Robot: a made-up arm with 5 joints. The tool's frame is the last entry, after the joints. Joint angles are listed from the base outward. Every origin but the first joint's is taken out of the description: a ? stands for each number. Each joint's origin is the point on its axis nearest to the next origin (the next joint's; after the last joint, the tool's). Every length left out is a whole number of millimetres.
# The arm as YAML. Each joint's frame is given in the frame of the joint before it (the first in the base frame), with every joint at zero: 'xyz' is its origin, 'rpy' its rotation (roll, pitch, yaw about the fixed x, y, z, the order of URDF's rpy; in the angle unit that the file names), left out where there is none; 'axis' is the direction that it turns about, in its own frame. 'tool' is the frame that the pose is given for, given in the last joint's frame.
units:
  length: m
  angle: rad
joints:
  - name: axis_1
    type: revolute
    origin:
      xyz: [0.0, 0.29, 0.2]
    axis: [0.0, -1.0, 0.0]
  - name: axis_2
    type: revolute
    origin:
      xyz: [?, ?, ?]
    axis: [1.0, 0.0, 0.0]
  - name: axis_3
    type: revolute
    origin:
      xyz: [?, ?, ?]
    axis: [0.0, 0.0, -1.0]
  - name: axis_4
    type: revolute
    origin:
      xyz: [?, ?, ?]
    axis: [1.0, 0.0, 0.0]
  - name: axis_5
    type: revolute
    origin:
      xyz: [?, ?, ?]
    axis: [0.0, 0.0, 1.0]
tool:
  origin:
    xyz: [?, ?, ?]
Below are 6 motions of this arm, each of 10 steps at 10 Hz.
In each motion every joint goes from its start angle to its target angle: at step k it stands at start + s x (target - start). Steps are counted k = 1, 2, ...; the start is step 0. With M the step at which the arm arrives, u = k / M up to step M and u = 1 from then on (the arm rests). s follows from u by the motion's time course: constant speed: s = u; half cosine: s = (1 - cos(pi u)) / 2; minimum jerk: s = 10 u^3 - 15 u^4 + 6 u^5.
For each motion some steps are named. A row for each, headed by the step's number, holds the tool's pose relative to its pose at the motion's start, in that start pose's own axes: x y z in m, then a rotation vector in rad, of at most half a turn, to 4 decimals.
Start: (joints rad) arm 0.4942 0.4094 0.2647 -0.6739 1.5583
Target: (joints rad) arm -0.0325 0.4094 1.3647 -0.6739 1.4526
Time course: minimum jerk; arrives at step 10
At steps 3, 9, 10:
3: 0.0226 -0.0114 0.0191 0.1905 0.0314 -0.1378
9: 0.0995 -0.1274 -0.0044 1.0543 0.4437 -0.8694
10: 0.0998 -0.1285 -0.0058 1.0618 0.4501 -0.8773

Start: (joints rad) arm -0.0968 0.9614 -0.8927 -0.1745 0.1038
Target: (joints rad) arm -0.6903 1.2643 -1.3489 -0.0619 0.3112
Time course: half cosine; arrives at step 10
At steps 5, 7, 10:
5: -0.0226 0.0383 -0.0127 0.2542 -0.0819 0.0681
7: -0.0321 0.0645 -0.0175 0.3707 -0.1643 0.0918
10: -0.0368 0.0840 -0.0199 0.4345 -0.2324 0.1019

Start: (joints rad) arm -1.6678 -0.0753 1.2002 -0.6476 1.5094
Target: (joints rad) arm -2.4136 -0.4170 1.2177 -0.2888 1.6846
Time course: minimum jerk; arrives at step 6
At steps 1, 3, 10:
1: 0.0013 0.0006 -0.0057 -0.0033 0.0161 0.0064
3: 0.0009 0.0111 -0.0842 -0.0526 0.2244 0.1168
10: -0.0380 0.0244 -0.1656 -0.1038 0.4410 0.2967

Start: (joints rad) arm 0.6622 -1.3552 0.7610 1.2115 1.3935
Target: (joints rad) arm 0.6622 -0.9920 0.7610 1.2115 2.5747
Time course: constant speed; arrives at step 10
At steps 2, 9, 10:
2: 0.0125 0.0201 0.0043 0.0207 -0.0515 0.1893
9: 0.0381 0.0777 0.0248 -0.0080 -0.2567 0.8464
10: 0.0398 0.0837 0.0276 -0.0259 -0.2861 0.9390

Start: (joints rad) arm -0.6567 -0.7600 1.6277 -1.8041 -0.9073
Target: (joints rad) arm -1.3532 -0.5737 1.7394 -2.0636 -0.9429
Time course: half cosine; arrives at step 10
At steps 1, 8, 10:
1: -0.0018 -0.0006 0.0013 -0.0041 -0.0209 0.0007
8: -0.0944 -0.0113 0.0332 -0.1906 -0.7811 -0.0298
10: -0.1073 -0.0110 0.0338 -0.2153 -0.8641 -0.0400

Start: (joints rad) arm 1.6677 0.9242 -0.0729 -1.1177 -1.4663
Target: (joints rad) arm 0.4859 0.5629 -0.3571 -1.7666 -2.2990
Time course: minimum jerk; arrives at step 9
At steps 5, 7, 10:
5: 0.0510 -0.0165 0.0904 -0.3946 -0.5666 -0.0711
7: 0.0700 0.0139 0.1303 -0.4162 -0.8097 0.0434
10: 0.0739 0.0237 0.1368 -0.4043 -0.8504 0.0811

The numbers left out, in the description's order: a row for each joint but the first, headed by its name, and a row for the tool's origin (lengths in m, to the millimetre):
axis_2: 0.12 0.0 0.0
axis_3: 0.0 -0.05 -0.03
axis_4: -0.18 0.1 0.0
axis_5: 0.0 -0.04 -0.08
tool: 0.07 0.0 0.0

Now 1 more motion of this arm.
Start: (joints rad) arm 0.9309 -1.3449 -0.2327 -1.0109 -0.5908
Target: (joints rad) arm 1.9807 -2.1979 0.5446 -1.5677 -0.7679
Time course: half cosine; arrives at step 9
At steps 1, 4, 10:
1: -0.0015 -0.0031 0.0054 -0.0616 0.0138 -0.0346
4: -0.0081 -0.0043 0.0769 -0.8687 0.2213 -0.3922
10: 0.0556 0.0657 0.0923 -2.1568 0.6446 -0.5160

